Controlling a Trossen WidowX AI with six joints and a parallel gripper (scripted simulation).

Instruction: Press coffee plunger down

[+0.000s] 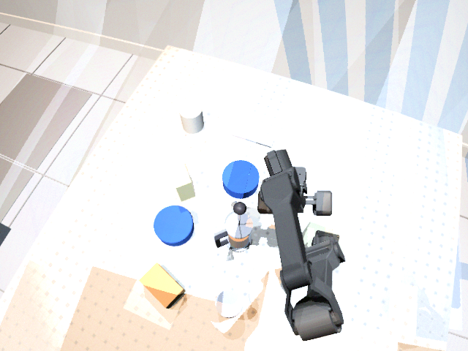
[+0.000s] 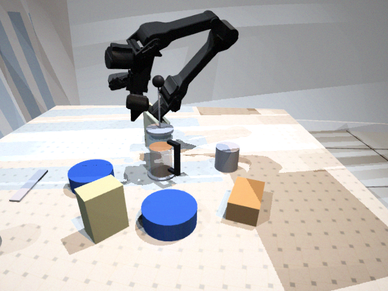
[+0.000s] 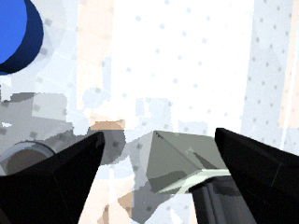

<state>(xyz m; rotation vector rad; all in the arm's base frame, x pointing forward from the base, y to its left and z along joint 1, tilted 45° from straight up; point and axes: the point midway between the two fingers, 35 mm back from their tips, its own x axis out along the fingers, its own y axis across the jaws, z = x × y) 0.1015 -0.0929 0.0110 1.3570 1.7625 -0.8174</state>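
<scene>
Now: the glass coffee press 16 cm ahead of my gripper tip, 11 cm to the left of it and 1 cm below it. Round my gripper tip: pale yellow box: 36 cm ahead, 2 cm to the right, 8 cm below; orange box: 31 cm ahead, 30 cm to the left, 11 cm below.
</scene>
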